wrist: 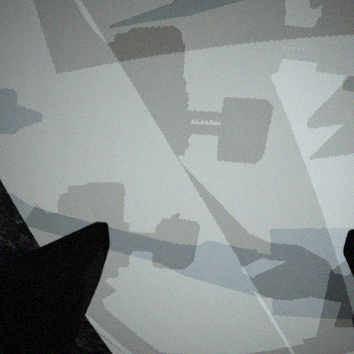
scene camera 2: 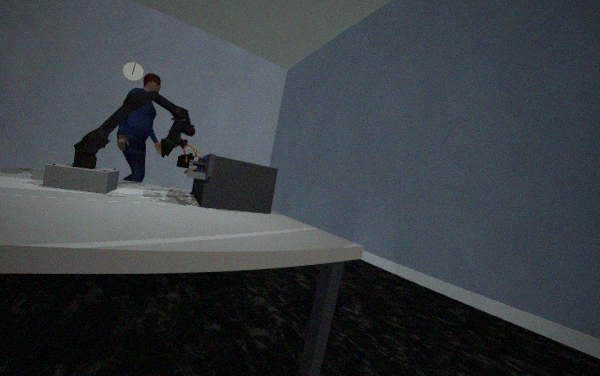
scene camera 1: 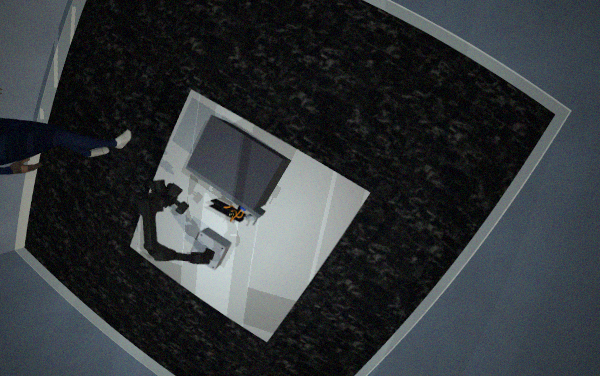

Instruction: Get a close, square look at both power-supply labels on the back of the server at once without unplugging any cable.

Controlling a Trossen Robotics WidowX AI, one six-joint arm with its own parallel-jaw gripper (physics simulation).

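Seen in the pictures: gripper, fingertip midpoint: (wrist: 228, 238) (scene camera 2: 164, 156) (scene camera 1: 178, 197); arm's base, link origin: (scene camera 2: 83, 167) (scene camera 1: 209, 253).
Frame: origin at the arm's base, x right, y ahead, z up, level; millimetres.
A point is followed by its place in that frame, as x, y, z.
Observation:
The server (scene camera 1: 227, 160) @(-21, 634, 135) (scene camera 2: 240, 185) @(220, 589, 30) is a large dark grey box on the table. Its back faces the arm's side. Orange cables (scene camera 1: 233, 213) @(90, 367, 82) (scene camera 2: 191, 148) @(131, 381, 154) and black parts (scene camera 1: 219, 204) @(11, 393, 117) (scene camera 2: 184, 160) @(150, 356, 94) stand out from one end of that back, with a blue piece (scene camera 1: 242, 209) @(151, 434, 129) and grey protruding parts beside them. The power-supply labels cannot be made out in any view. My gripper (scene camera 1: 176, 200) @(-241, 311, 111) (scene camera 2: 175, 149) (wrist: 228, 238) @(-241, 311, 111) is open, with its dark fingers wide apart. It hangs above the table, to the left of the cables in scene camera 1. The wrist view shows tabletop and shadows between the fingers.
The arm's grey base block (scene camera 1: 223, 245) @(67, 97, -10) (scene camera 2: 80, 178) @(80, 11, -37) stands on the white table (scene camera 1: 295, 225) @(425, 402, -82) (scene camera 2: 200, 260) @(689, 318, -99), apart from the server's back. The arm bends out to the left of it in scene camera 1. A person in blue (scene camera 1: 30, 140) (scene camera 2: 137, 125) stands beyond the table.

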